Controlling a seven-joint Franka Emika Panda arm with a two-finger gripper.
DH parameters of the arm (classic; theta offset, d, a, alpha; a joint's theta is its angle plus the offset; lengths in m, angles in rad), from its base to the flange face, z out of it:
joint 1: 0 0.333 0 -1.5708
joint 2: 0 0 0 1.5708
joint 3: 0 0.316 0.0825 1.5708
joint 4: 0 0 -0.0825 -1.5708
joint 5: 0 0.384 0 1.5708
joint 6: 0 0 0.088 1.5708
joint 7: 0 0.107 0 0
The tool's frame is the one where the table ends.
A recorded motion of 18 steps. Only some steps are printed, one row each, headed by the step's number.
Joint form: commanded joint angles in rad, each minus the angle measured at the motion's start. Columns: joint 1, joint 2, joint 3, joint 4, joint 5, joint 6, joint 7.
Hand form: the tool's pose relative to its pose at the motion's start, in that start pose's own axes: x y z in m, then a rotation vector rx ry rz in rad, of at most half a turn. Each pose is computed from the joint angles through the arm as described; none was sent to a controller.
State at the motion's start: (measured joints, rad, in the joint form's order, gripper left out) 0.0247 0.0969 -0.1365 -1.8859 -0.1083 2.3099 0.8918
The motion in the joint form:
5: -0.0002 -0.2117 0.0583 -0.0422 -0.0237 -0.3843 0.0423
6: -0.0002 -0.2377 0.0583 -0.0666 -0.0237 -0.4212 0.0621
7: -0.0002 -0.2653 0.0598 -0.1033 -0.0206 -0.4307 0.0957
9: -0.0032 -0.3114 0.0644 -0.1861 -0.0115 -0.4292 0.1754
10: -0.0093 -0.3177 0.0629 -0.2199 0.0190 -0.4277 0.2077
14: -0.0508 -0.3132 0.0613 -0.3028 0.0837 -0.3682 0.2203
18: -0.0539 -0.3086 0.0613 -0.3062 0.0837 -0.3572 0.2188
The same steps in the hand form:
5: -0.0463 0.0307 -0.0826 -0.1639 -0.1308 -0.0044
6: -0.0530 0.0404 -0.0846 -0.1926 -0.1514 0.0155
7: -0.0612 0.0489 -0.0839 -0.2070 -0.1632 0.0476
9: -0.0785 0.0654 -0.0745 -0.2357 -0.1845 0.1244
10: -0.0848 0.0730 -0.0637 -0.2468 -0.2190 0.1744
14: -0.0880 0.0947 -0.0299 -0.2469 -0.2793 0.2554
18: -0.0870 0.0953 -0.0267 -0.2447 -0.2773 0.2571

